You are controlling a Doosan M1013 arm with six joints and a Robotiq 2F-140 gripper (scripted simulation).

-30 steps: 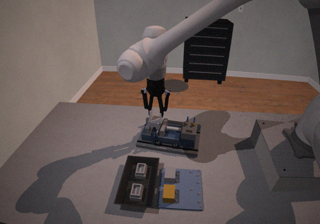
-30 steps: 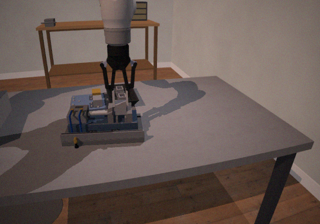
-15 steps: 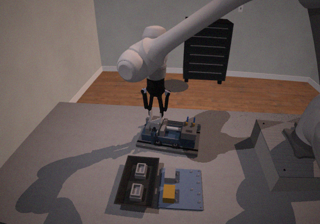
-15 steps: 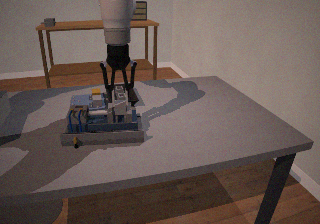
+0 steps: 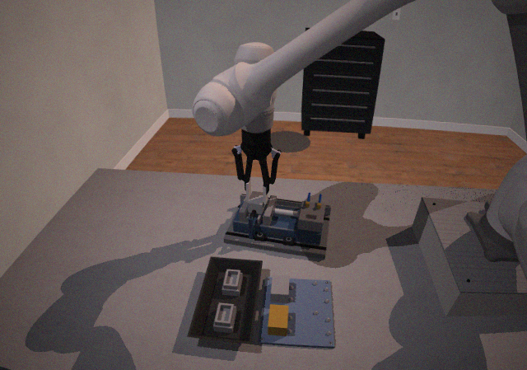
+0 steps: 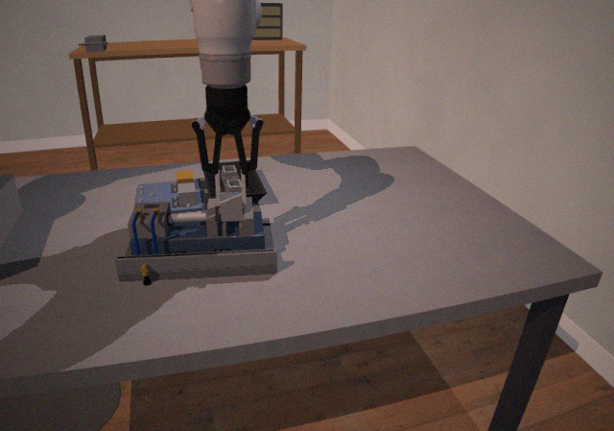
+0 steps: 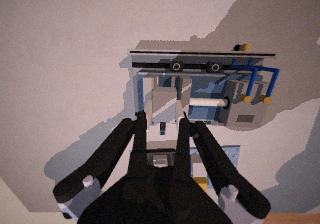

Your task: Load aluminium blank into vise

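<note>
My gripper is now 10 cm above the blue vise, 7 cm past it and 1 cm to the right of it. Round my hand: brass blank 34 cm to the left, 11 cm below, 10 cm behind; aluminium blank 25 cm to the left, 11 cm below, 9 cm behind; infeed plate 29 cm to the left, 14 cm below, 14 cm behind.
</note>
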